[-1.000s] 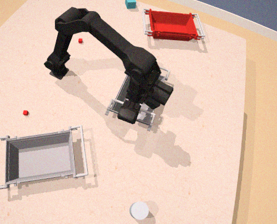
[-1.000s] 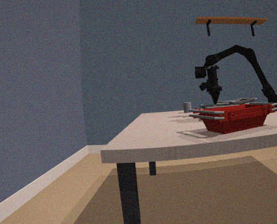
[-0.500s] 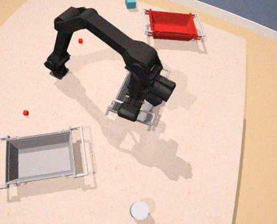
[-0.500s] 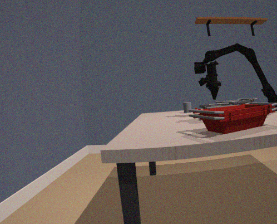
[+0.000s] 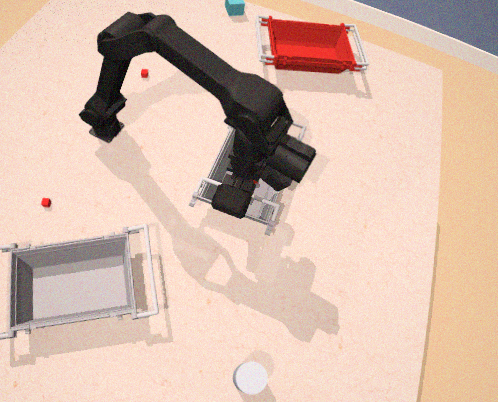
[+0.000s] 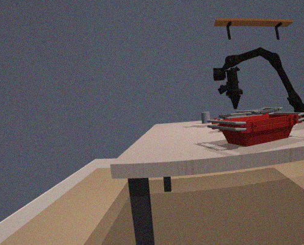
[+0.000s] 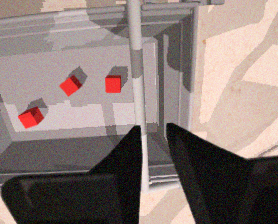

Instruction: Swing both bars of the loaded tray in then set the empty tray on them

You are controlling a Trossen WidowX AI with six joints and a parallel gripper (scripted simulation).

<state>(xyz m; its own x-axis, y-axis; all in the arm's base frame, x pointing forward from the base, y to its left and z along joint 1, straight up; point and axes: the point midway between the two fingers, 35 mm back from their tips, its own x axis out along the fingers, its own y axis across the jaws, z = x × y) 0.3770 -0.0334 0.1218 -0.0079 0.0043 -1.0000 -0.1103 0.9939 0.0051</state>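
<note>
My gripper tip is 310 mm to the left of the grey tray, 200 mm past it and 40 mm above it. Also, from my gripper tip: teal cube: 630 mm to the left, 320 mm behind, 70 mm below.
</note>
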